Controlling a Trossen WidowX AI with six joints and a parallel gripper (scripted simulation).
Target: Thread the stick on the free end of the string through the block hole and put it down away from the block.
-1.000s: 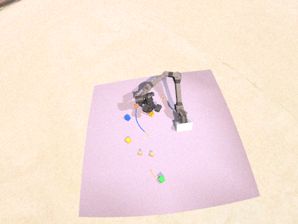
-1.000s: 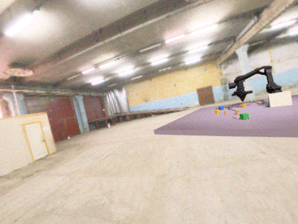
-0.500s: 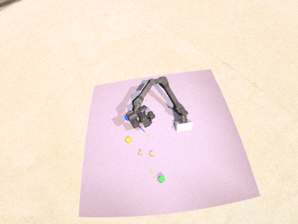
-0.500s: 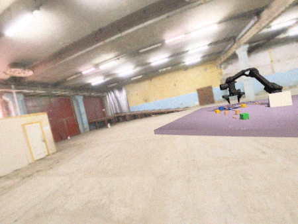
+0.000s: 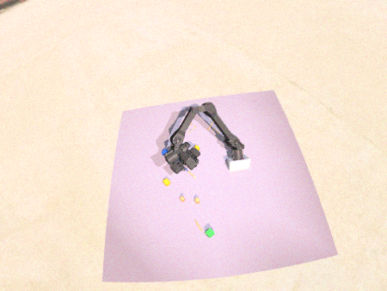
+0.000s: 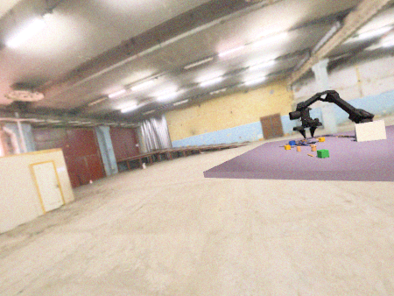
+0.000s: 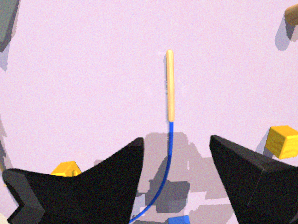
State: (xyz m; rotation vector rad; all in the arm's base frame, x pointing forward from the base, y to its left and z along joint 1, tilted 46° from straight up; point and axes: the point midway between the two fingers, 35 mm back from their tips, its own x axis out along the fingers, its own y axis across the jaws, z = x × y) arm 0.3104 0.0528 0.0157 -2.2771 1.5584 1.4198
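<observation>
Now: the thin wooden stick 60 mm below my gripper tip, 10 mm to the left of it and 10 mm behind it. The rest, counted from my gripper tip: yellow cube (160 mm to the right, 60 mm behind, 50 mm below); then blue cube (150 mm to the right, 150 mm ahead, 40 mm below); then round wooden button (270 mm to the right, 80 mm ahead, 50 mm below).
</observation>
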